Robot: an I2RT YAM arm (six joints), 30 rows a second.
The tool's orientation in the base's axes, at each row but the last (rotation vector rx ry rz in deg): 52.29, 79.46, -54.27; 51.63, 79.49, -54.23; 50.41, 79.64, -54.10; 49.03, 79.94, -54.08
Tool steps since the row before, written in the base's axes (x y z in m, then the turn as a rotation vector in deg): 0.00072, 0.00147, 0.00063, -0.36, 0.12, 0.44; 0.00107, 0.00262, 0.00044, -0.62, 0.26, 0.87; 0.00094, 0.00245, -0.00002, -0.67, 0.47, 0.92; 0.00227, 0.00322, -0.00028, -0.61, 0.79, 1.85
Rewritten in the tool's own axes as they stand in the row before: -0.00066, 0.00119, -0.00111, -0.43, -0.30, -0.25; -0.00050, 0.00196, -0.00203, -0.85, -0.51, -0.47; -0.00007, 0.00182, -0.00189, -0.91, -0.47, -0.69; 0.00007, 0.00339, -0.00203, -1.85, -0.34, -0.94
